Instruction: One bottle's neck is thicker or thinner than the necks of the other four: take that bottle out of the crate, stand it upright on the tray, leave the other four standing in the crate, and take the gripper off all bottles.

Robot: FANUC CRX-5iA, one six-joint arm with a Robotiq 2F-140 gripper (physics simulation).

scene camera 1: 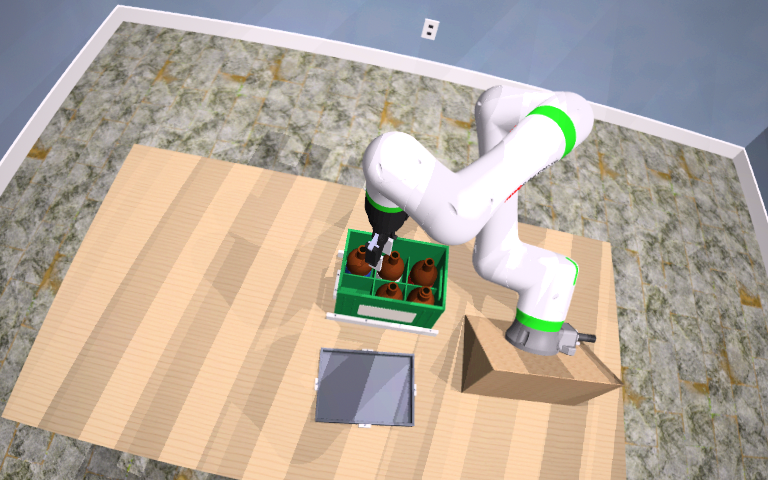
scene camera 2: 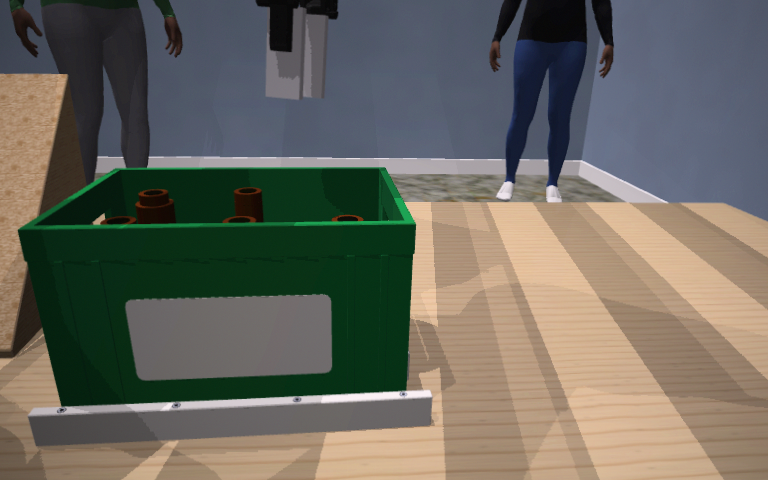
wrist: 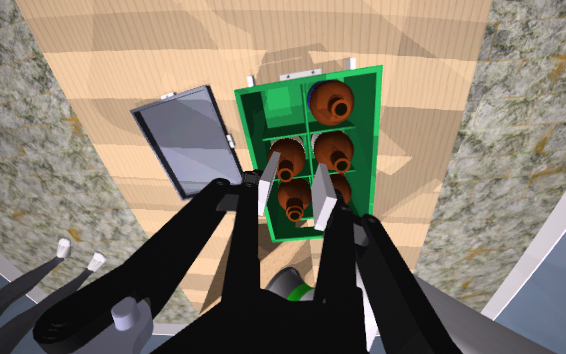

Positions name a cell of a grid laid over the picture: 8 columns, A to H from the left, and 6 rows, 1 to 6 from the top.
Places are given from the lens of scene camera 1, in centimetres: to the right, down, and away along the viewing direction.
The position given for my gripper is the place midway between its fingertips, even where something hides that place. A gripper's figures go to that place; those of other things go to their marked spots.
my gripper (scene camera 1: D4): -1, 5, 115
grey tray (scene camera 1: D5): -7, 38, 123
